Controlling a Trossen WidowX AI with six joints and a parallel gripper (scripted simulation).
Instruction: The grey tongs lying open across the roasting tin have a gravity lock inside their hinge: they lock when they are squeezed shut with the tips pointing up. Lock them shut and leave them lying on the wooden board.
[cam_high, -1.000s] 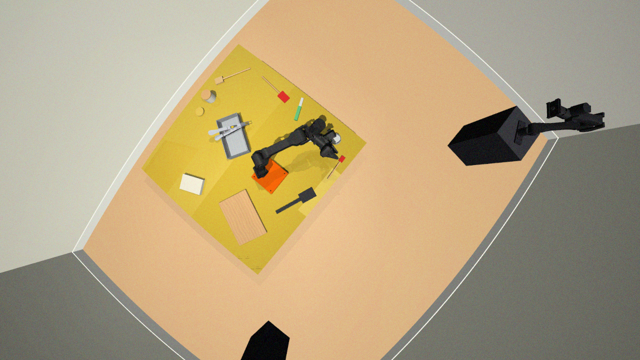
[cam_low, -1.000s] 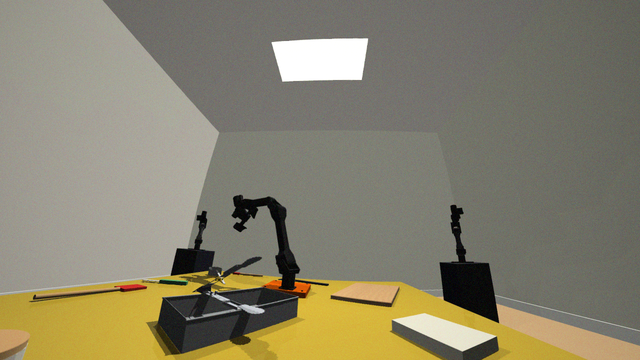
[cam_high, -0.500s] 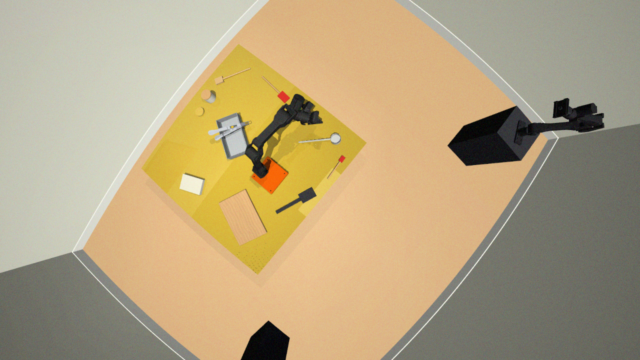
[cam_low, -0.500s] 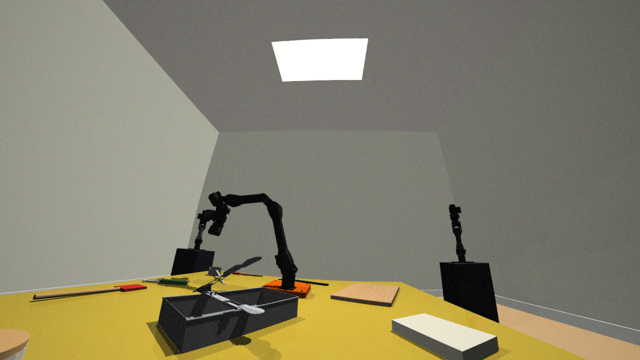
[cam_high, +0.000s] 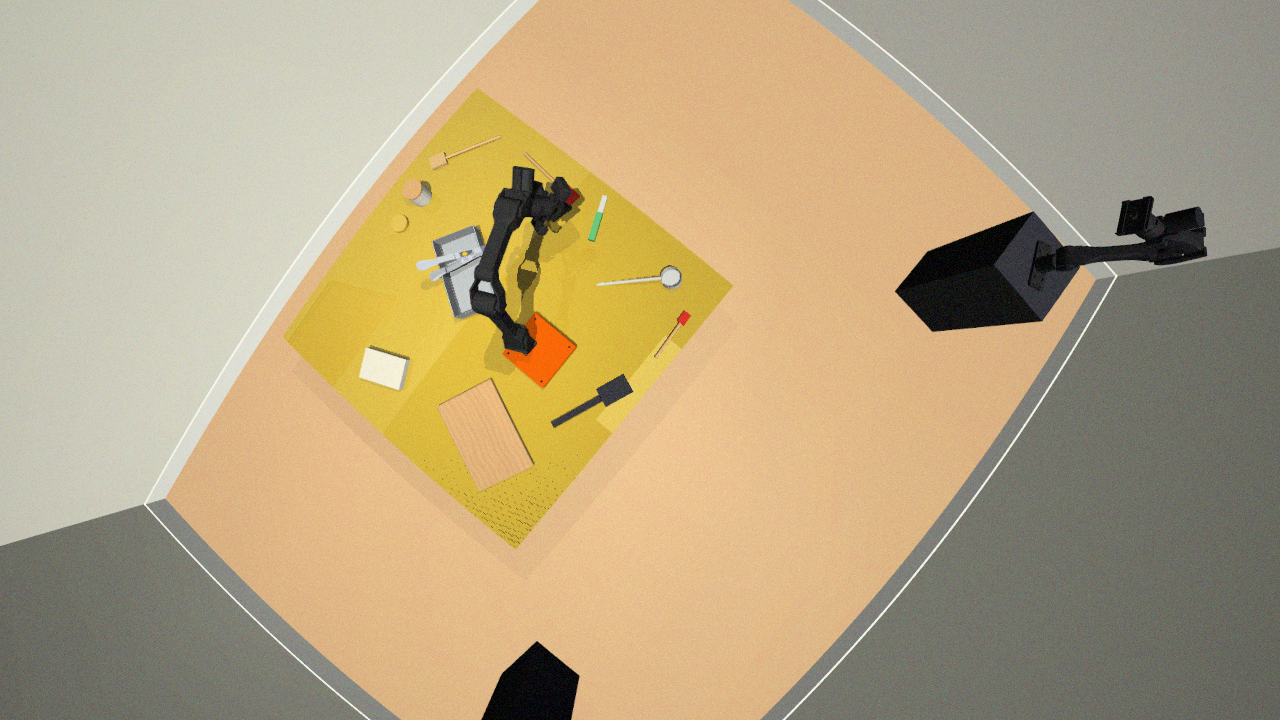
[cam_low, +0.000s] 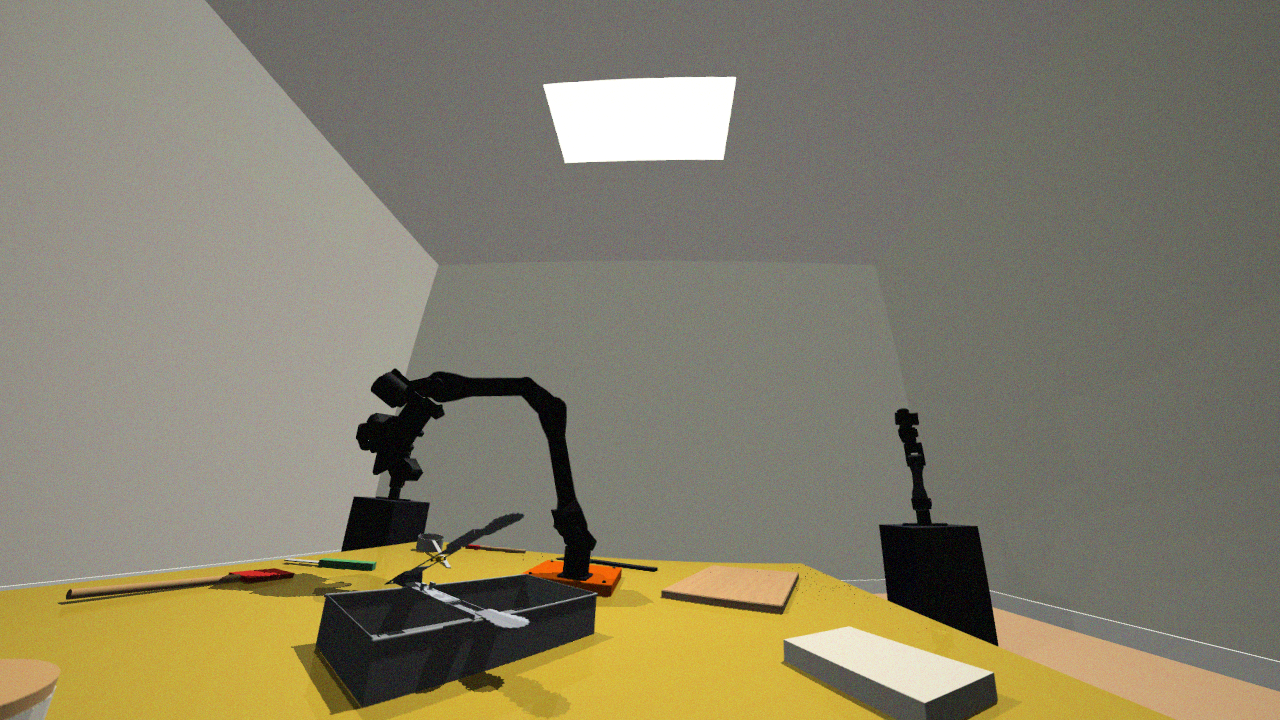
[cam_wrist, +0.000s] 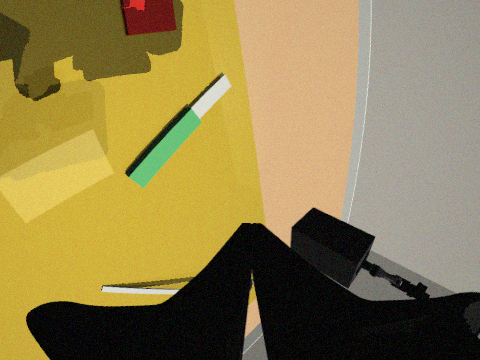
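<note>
My gripper tip is 200 mm short of the roasting tin, 410 mm to the right of it and 180 mm above it. Also, from my gripper tip: black spatula: 470 mm behind, 420 mm to the left, 200 mm below; then green-handled tool: 10 mm behind, 90 mm to the right, 200 mm below; then red spatula: 210 mm ahead, 70 mm to the right, 200 mm below.
</note>
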